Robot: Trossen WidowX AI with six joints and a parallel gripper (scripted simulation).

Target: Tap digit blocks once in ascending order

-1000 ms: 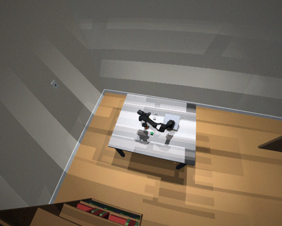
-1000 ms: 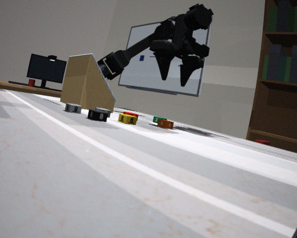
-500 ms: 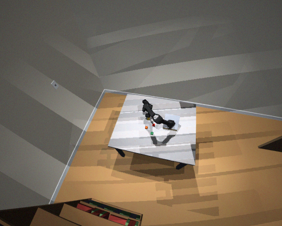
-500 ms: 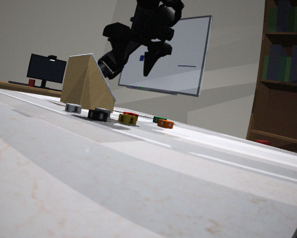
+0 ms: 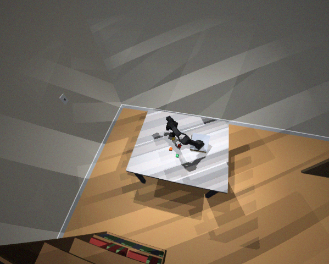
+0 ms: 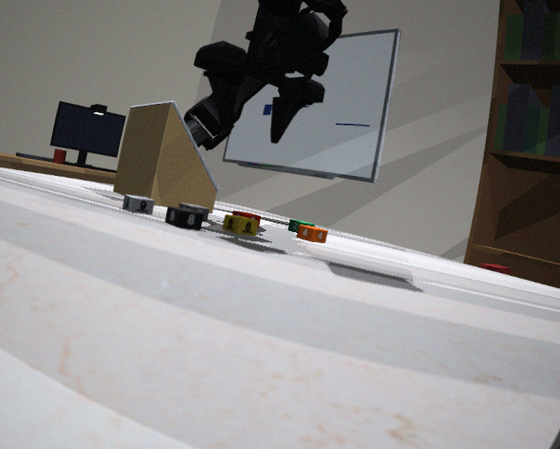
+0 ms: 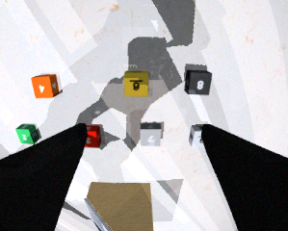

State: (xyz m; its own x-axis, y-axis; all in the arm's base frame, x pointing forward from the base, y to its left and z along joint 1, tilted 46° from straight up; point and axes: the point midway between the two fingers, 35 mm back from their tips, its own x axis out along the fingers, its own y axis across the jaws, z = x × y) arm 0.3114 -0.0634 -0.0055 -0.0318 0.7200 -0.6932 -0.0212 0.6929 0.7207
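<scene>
My gripper tip is 9 cm past the green block, 21 cm to the right of it and 11 cm above it. From my gripper tip the other things lie so: yellow block (1 cm to the left, 11 cm below); then red block (9 cm behind, 9 cm to the left, 11 cm below); then black block (1 cm ahead, 8 cm to the right, 11 cm below).
</scene>
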